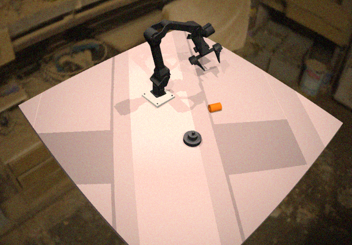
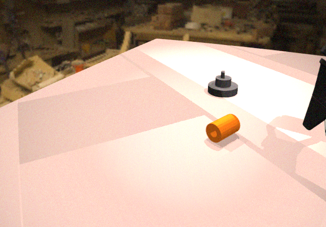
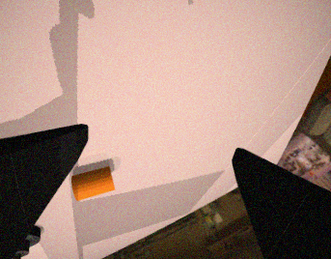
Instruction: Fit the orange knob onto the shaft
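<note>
Now: the orange knob 17 cm ahead of my gripper tip, 11 cm to the right of it and 10 cm below it. Round my gripper tip: pedestal: 33 cm to the right, 27 cm ahead, 9 cm below.
</note>
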